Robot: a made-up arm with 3 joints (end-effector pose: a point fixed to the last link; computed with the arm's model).
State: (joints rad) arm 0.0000 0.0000 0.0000
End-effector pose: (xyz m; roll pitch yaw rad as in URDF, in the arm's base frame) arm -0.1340 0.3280 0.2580 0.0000 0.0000 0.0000
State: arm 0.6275 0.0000 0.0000
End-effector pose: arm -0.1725 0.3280 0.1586 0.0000 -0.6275 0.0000
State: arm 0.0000 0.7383 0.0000
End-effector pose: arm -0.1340 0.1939 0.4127 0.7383 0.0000 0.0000
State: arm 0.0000 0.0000 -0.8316
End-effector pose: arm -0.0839 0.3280 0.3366 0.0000 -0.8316 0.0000
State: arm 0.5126 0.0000 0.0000
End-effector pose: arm -0.1702 0.3280 0.1783 0.0000 -0.5126 0.0000
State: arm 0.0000 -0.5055 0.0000
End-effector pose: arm -0.1340 0.3411 0.1167 -0.5055 0.0000 0.0000
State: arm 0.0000 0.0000 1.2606
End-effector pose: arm -0.2699 0.3280 0.2638 0.0000 1.2606 0.0000
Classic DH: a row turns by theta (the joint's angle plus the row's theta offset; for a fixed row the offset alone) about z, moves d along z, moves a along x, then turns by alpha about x. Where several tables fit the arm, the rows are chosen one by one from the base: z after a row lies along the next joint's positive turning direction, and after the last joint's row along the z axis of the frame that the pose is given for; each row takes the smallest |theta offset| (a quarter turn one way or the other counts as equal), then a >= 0, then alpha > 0; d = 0 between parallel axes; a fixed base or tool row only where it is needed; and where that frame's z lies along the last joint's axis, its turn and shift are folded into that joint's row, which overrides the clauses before.
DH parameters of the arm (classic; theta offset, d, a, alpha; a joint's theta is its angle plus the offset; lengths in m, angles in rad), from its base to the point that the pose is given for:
base (fixed): 0 0.149 0 1.5708
joint 1: 1.5708 -0.061 0.013 1.5708
joint 2: 0 -0.198 0.192 1.5708
joint 3: 1.5708 0.267 0.064 1.5708
tool (fixed): 0 -0.096 0 0

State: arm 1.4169 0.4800 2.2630
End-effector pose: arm -0.3614 0.2036 -0.1114 0.1046 0.8262 0.5522
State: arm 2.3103 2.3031 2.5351
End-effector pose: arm 0.1652 -0.2918 -0.1135 -1.4696 1.0429 0.9999
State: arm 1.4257 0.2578 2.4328
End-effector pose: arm -0.3385 0.2623 -0.1139 0.0684 1.0013 0.3128
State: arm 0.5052 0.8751 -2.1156
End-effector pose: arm -0.3279 0.0045 0.4339 2.3801 -0.2309 -2.4015
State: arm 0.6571 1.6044 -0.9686
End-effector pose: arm -0.2325 -0.1382 0.3150 2.1508 -0.3300 -1.0564
